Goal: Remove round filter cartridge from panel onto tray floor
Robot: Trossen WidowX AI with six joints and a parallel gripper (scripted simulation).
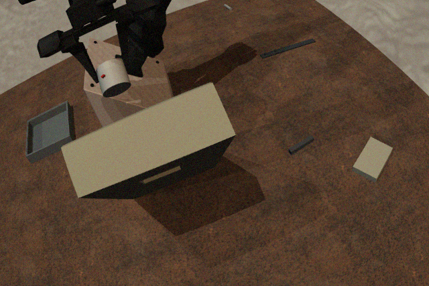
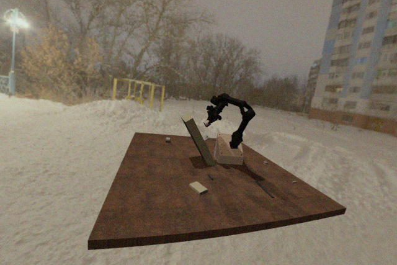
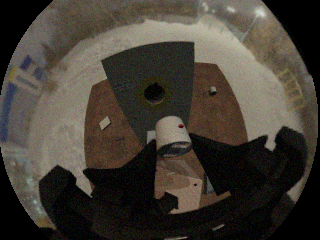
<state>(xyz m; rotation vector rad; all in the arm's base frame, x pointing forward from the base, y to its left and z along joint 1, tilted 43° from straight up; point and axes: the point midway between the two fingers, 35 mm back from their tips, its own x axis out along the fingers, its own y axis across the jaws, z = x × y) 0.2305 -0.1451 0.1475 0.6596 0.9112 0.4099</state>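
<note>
Now: gripper tip 31 cm past the tray, 29 cm above it and 28 cm to the left of it. Also, from my gripper tip: round filter cartridge: right at my gripper tip; then short dark bar: 30 cm below, 28 cm to the left, 1 cm ahead; then service panel: 12 cm below, 6 cm ahead, 2 cm to the left.
</note>
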